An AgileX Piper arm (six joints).
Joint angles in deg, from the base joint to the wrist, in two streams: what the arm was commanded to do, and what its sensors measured. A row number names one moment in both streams.
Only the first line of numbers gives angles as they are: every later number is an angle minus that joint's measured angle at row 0.
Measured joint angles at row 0:
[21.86, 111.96, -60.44, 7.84, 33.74, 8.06]
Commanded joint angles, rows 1 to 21:
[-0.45, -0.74, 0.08, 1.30, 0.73, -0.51]
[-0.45, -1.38, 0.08, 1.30, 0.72, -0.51]
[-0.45, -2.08, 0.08, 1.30, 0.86, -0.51]
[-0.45, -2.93, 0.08, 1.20, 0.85, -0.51]
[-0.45, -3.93, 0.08, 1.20, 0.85, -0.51]
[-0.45, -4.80, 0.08, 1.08, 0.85, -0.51]
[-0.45, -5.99, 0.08, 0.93, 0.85, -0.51]
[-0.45, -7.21, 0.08, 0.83, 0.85, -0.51]
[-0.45, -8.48, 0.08, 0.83, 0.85, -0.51]
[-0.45, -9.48, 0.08, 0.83, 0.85, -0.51]
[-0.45, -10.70, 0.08, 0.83, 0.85, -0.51]
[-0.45, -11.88, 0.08, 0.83, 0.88, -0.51]
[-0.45, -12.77, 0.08, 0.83, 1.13, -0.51]
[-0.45, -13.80, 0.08, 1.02, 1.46, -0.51]
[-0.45, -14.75, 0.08, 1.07, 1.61, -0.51]
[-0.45, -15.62, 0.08, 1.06, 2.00, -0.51]
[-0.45, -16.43, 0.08, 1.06, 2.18, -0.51]
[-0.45, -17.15, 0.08, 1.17, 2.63, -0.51]
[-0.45, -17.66, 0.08, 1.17, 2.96, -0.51]
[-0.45, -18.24, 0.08, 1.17, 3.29, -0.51]
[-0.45, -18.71, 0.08, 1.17, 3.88, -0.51]
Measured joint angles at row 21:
[0.00, -16.41, 0.00, 1.25, 2.34, -0.14]
